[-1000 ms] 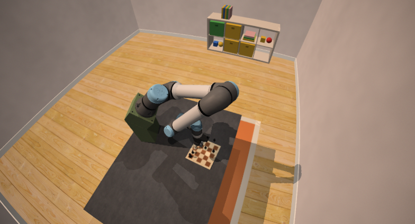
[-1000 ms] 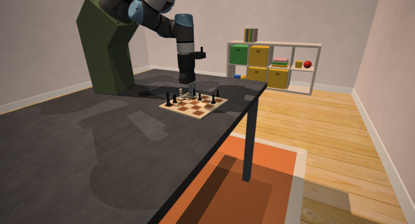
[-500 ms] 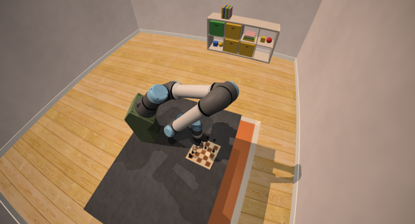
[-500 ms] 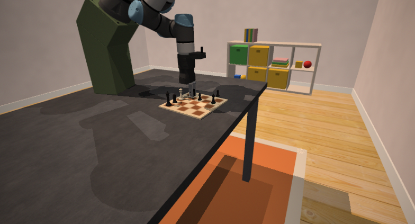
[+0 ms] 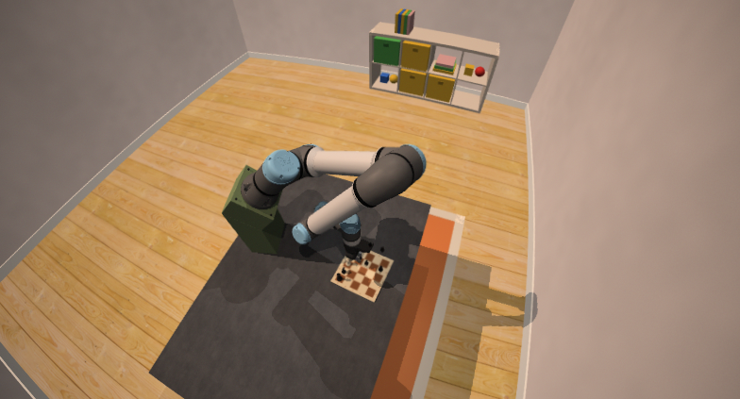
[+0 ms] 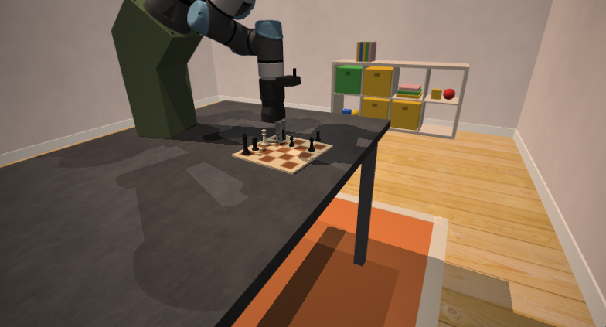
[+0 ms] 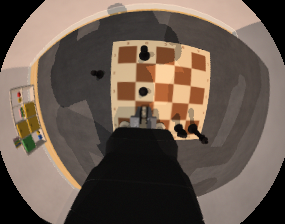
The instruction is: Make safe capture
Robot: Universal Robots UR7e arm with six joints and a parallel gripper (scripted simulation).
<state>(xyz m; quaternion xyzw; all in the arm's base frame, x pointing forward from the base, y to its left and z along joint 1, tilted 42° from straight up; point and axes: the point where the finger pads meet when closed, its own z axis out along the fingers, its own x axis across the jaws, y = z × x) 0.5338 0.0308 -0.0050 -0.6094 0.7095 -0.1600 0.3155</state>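
Right now my hand is 1 cm above the small white pawn. The rest, counted from my hand: small chessboard: 4 cm to the right, 4 cm ahead, 3 cm below.
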